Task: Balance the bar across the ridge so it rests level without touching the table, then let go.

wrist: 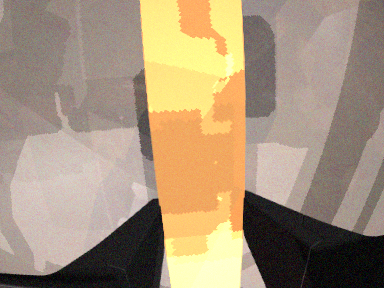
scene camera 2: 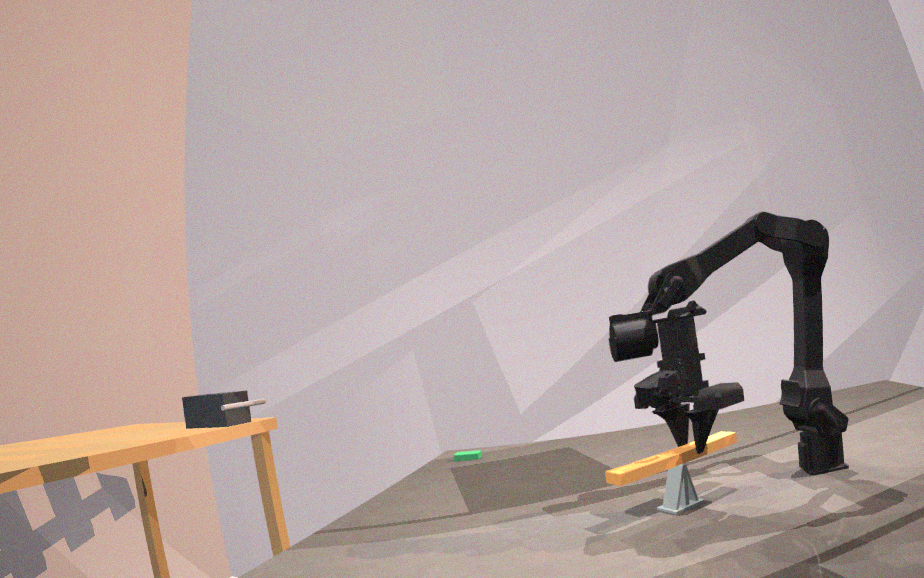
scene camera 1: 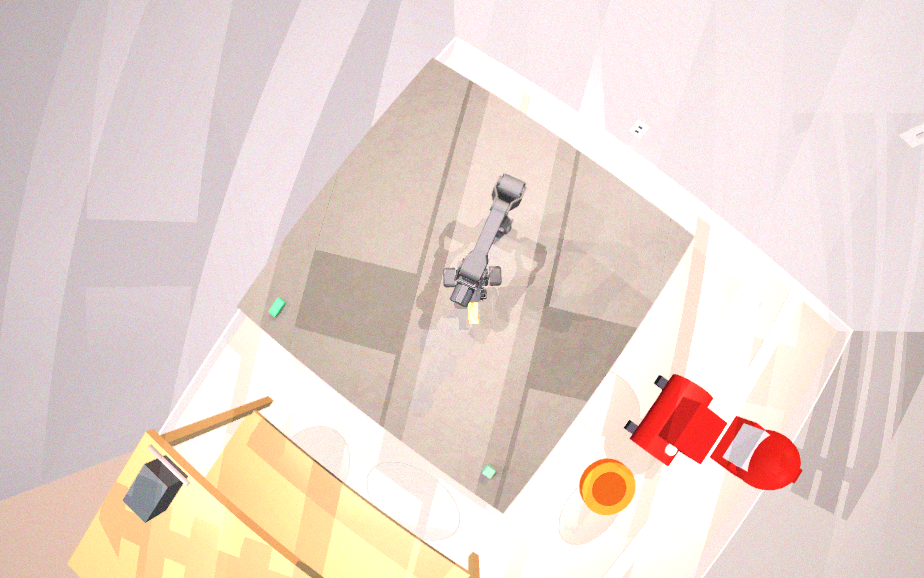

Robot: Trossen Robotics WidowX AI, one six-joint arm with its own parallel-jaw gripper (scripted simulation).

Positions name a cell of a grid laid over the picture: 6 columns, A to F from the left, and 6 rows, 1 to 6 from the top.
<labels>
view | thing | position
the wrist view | my gripper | D5
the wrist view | orange bar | D2
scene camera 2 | my gripper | E5
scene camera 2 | orange bar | E5
</labels>
